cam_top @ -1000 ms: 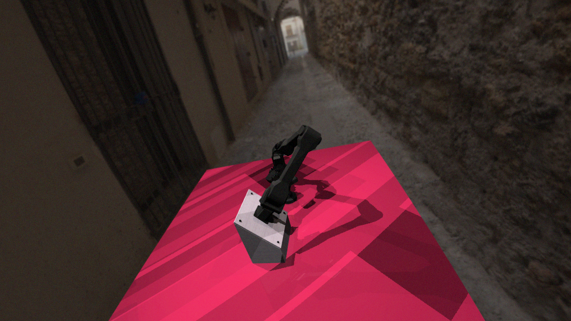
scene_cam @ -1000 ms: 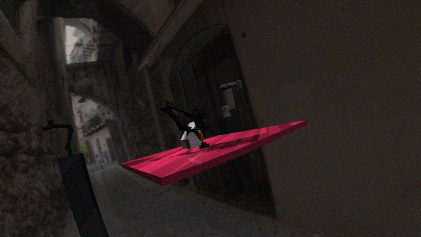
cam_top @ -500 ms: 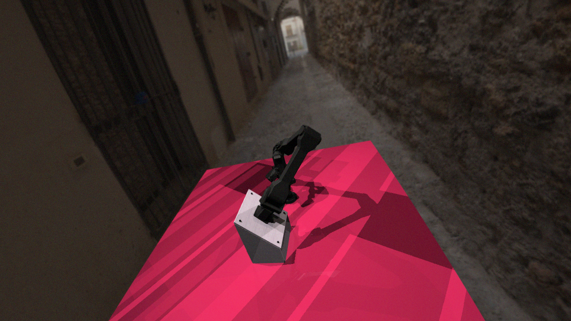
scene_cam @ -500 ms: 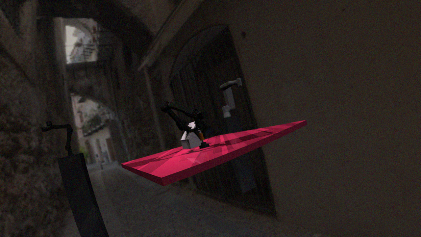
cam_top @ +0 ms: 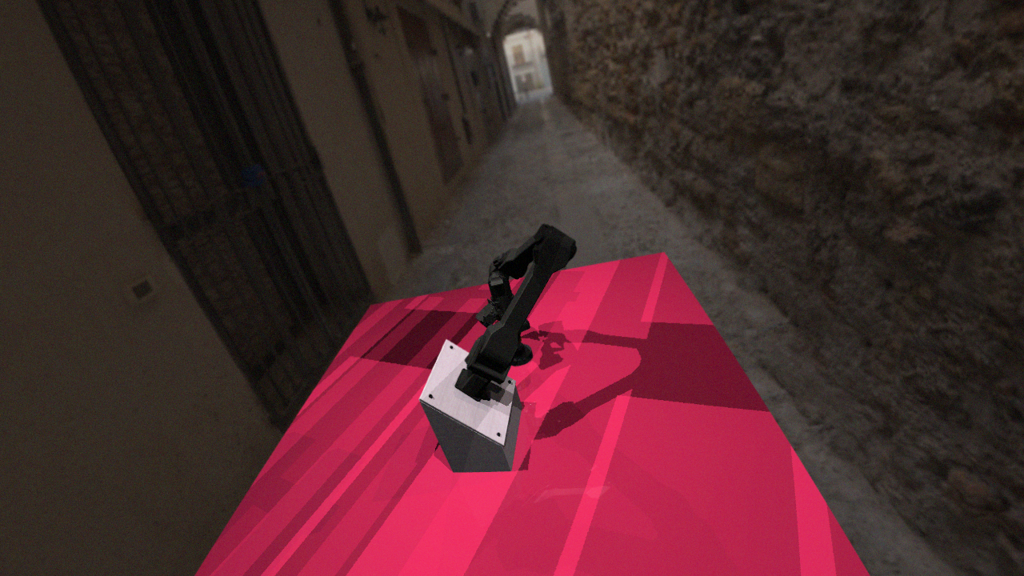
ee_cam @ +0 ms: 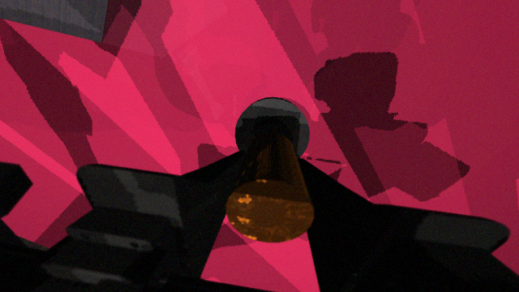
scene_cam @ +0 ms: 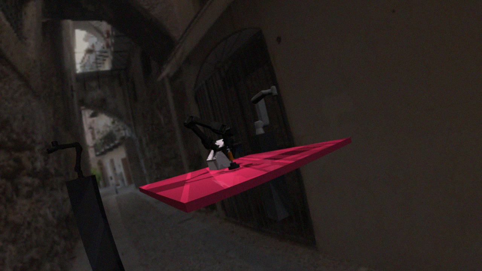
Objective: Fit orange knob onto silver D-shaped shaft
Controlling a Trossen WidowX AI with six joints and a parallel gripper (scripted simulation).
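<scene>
The orange knob lies 3 cm above my gripper tip. The rest, counted from my gripper tip: dark round pedestal (4 cm below).
</scene>
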